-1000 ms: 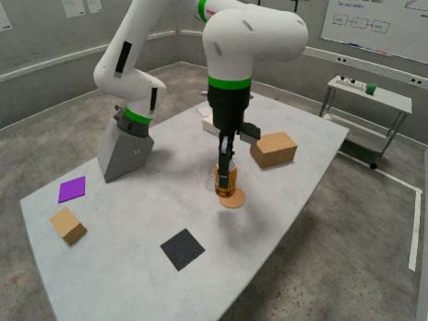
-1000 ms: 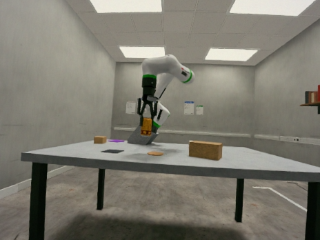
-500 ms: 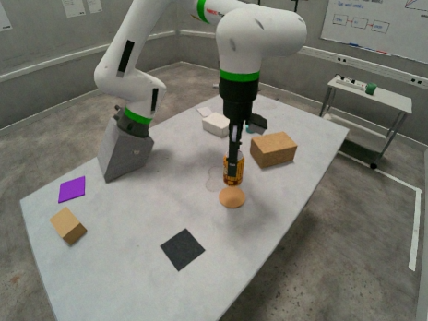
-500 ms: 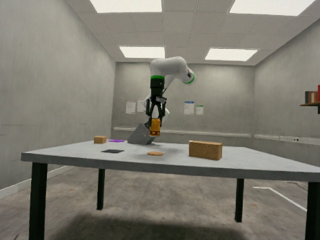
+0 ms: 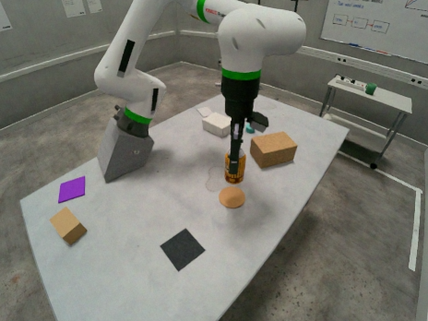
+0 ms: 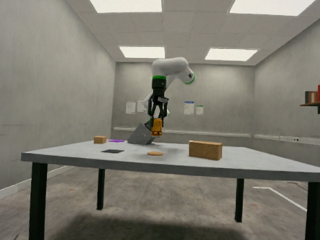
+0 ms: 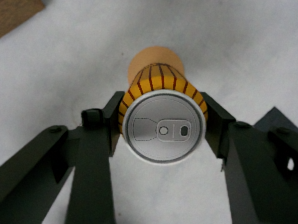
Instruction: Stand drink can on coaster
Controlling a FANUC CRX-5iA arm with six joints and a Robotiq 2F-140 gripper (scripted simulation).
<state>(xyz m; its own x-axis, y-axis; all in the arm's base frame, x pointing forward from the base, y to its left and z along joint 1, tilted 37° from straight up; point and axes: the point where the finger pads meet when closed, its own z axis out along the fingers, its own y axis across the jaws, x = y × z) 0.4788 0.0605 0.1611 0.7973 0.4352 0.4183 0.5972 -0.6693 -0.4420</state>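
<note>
Now: hand 200 mm above the round cork coaster. The rest, counted from my hand: dark square coaster 270 mm to the right, 200 mm below, 40 mm ahead; cork-coloured block 320 mm to the left, 160 mm below, 40 mm behind; drink can 30 mm below.
</note>
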